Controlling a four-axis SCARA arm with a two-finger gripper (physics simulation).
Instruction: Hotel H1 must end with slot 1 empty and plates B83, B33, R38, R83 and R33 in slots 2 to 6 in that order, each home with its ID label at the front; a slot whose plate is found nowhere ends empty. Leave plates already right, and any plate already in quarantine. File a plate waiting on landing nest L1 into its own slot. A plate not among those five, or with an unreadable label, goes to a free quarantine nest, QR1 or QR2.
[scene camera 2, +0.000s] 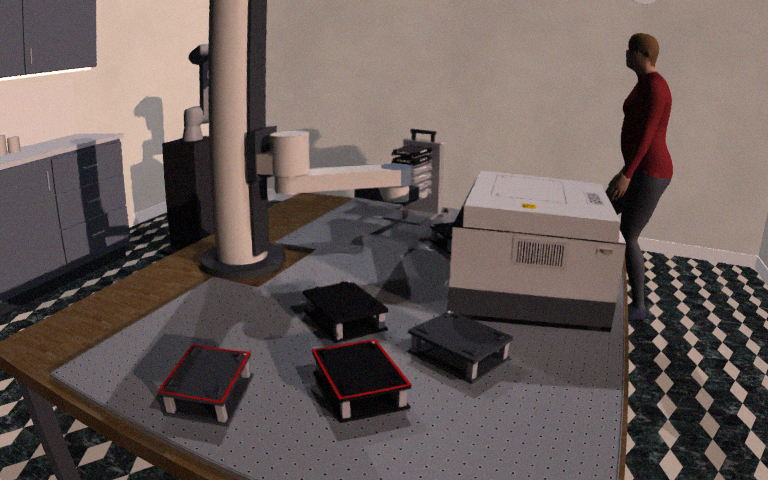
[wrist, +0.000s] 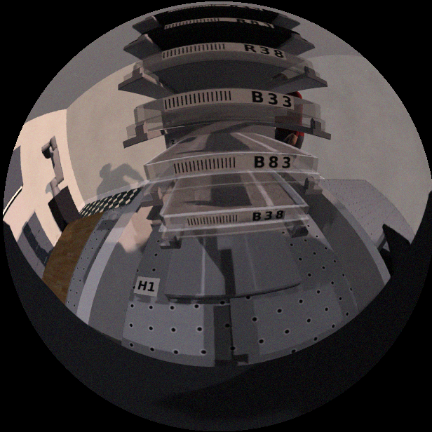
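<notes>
Visible: a pale plate (wrist: 227, 211), a landing nest L1 (scene camera 2: 453, 335), a white instrument (scene camera 2: 480, 259), and the gripper (wrist: 227, 175).
</notes>
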